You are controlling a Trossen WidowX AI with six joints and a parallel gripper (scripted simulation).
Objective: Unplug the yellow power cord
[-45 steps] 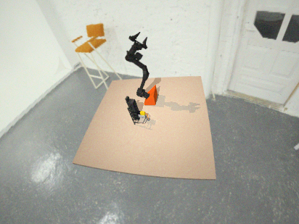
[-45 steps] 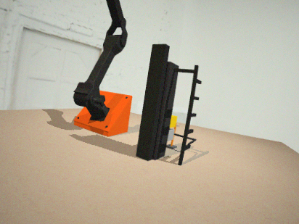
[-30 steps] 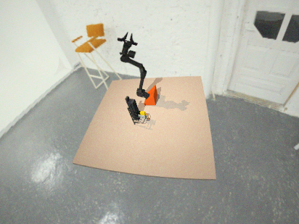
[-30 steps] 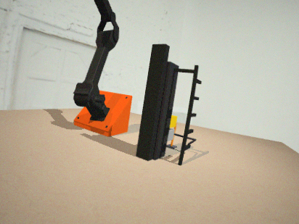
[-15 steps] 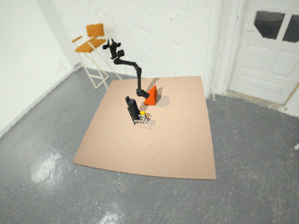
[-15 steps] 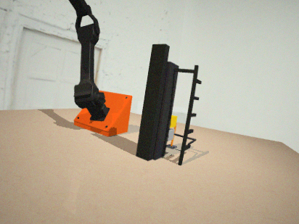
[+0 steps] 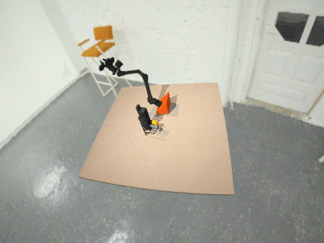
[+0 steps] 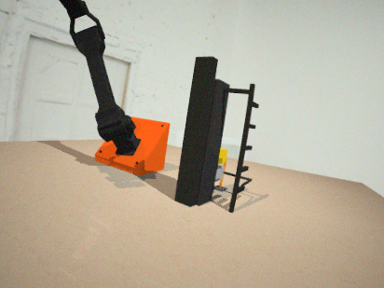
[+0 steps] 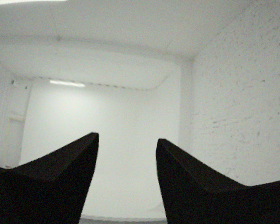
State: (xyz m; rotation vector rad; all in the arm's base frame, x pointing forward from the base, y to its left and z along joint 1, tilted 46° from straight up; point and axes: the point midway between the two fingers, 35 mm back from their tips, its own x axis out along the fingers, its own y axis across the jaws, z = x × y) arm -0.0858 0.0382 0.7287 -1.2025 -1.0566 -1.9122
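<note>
My gripper tip is now 500 mm above the yellow plug, 460 mm to the right of it and 450 mm short of it.
</note>
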